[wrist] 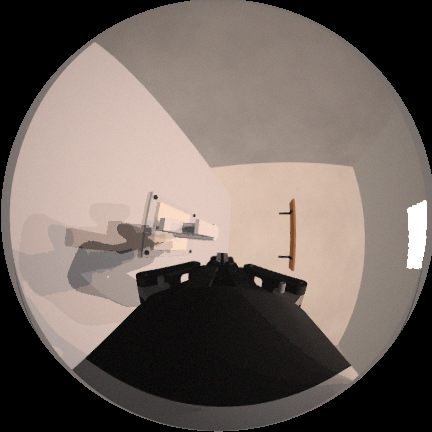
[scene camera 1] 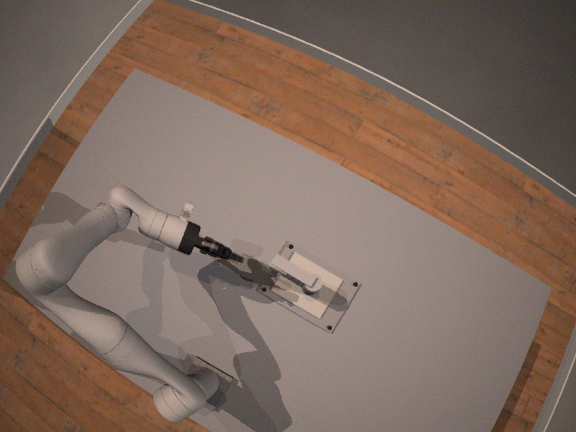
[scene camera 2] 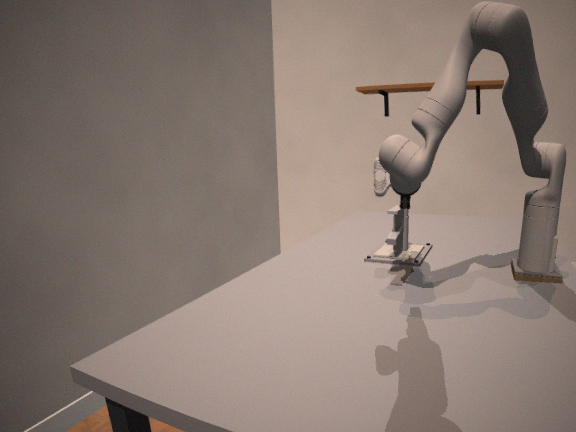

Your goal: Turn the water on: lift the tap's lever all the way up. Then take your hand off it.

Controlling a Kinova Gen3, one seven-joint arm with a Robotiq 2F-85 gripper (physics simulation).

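Pixels of known places: gripper, fingertip midpoint: (wrist: 221, 259) (scene camera 1: 244, 261); arm's base, link origin: (scene camera 1: 203, 381) (scene camera 2: 534, 267).
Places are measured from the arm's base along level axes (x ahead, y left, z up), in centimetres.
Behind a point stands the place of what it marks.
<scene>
The tap stands on a grey base plate (scene camera 1: 352, 295) {z -1.4, x 42.2, y -26.8 cm} (scene camera 2: 424, 256) {z -1.6, x 31.0, y -10.8 cm} (wrist: 148, 210) {z -1.6, x 43.4, y -3.3 cm}. Its pale bar (scene camera 1: 295, 271) {z 13.4, x 39.6, y -9.5 cm} runs from the side facing my gripper to a rounded end in the overhead view. In the second scene view a slim grey post (scene camera 2: 406, 232) {z 5.0, x 37.2, y -13.5 cm} stands upright, with pale blocks jutting left at two heights. I cannot tell for certain which part is the lever or how far up it is. My gripper (scene camera 1: 241, 259) {z 19.9, x 35.6, y 2.1 cm} (wrist: 221, 259) {z 19.9, x 35.6, y 2.1 cm} is shut and empty. It points toward the tap, apart from it, with a small gap in the overhead view. The arm hides its fingertips in the second scene view.
The grey table (scene camera 1: 425, 250) {z -2.2, x 64.0, y -42.2 cm} (scene camera 2: 250, 340) {z -2.2, x 56.7, y 53.3 cm} carries the tap and the arm's base (scene camera 2: 537, 240) {z 8.4, x 0.6, y 4.6 cm}. A wooden wall shelf (scene camera 2: 400, 88) (wrist: 293, 235) hangs on the wall beyond the table. The arm's shadows fall across the table and base plate.
</scene>
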